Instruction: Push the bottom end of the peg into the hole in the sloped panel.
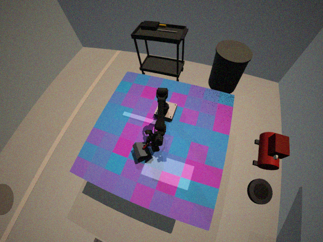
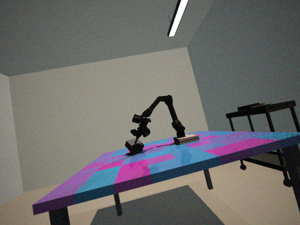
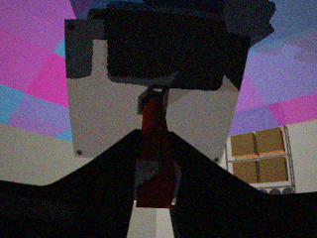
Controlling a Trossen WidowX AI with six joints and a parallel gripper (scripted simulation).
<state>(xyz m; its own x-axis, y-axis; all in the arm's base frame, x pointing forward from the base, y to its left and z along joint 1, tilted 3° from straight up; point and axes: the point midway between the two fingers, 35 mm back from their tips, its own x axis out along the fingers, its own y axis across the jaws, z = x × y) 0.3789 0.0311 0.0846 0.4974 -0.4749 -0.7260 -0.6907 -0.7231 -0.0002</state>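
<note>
Now: gripper tip 10 mm to the right of the dark red peg, 10 mm below it and 10 mm past it. The rest, counted from my gripper tip: grey sloped panel (60 mm below, 40 mm to the right, 40 mm ahead).
</note>
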